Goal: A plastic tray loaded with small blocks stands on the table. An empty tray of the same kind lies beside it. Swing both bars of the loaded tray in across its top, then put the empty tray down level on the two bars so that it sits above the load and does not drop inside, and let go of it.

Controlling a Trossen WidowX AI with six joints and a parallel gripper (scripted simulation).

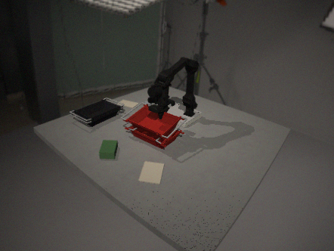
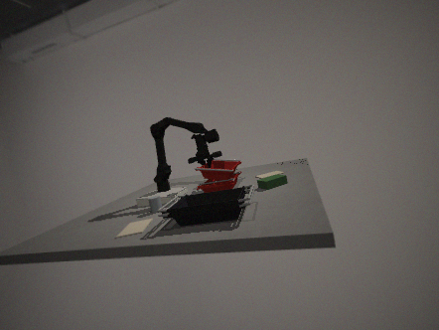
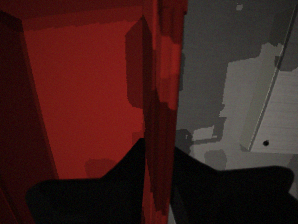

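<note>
The red tray is 8 cm ahead of my gripper tip and 2 cm above it. The rest, counted from my gripper tip: green block: 34 cm ahead, 10 cm to the right, 9 cm below; grey cylinder: 27 cm to the right, 22 cm behind, 7 cm below.
</note>
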